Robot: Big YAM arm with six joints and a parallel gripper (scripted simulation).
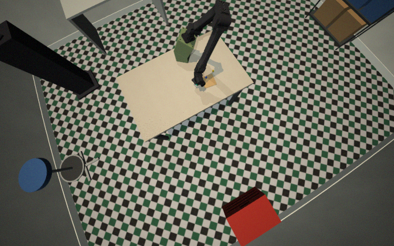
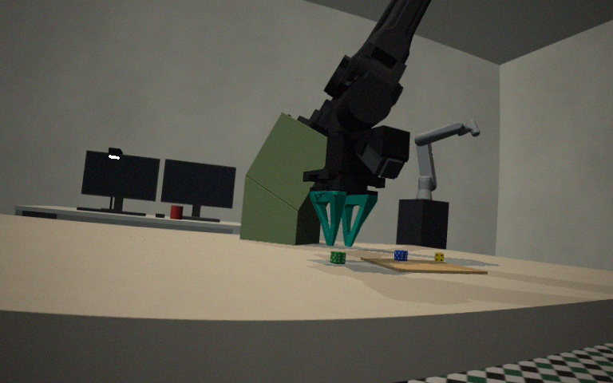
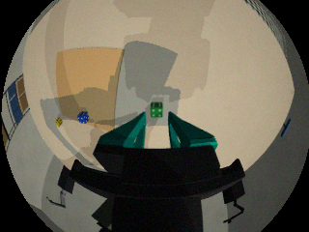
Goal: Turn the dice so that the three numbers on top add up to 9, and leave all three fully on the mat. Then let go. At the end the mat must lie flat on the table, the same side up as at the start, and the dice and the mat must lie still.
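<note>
My hand is 2 cm above the green die. From my hand the other things lie so: blue die: 2 cm behind, 13 cm to the left, 2 cm below; yellow die: 4 cm behind, 24 cm to the left, 2 cm below; mat: 3 cm ahead, 13 cm to the left, 3 cm below.
</note>
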